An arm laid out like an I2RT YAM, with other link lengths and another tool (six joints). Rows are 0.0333 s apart.
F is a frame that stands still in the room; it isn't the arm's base.
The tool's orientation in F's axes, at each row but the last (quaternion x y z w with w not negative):
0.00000 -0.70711 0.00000 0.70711
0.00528 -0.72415 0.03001 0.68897
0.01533 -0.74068 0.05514 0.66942
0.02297 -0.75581 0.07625 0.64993
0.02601 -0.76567 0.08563 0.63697
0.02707 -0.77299 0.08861 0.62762
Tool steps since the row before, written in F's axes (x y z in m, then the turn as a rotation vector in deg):
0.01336 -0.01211 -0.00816 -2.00 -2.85 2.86
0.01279 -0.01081 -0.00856 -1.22 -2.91 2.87
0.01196 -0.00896 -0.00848 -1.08 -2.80 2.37
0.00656 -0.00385 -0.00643 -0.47 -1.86 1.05
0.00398 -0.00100 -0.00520 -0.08 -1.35 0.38
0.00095 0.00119 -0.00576 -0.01 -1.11 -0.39
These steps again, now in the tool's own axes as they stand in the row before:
-0.00816 -0.01211 -0.01336 2.86 -2.85 2.00
-0.00956 -0.01111 -0.01179 2.83 -2.95 1.22
-0.01012 -0.00954 -0.01010 2.32 -2.82 1.12
-0.00760 -0.00413 -0.00494 0.99 -1.86 0.58
-0.00591 -0.00107 -0.00280 0.29 -1.35 0.23
-0.00573 0.00162 0.00001 -0.46 -1.05 0.28

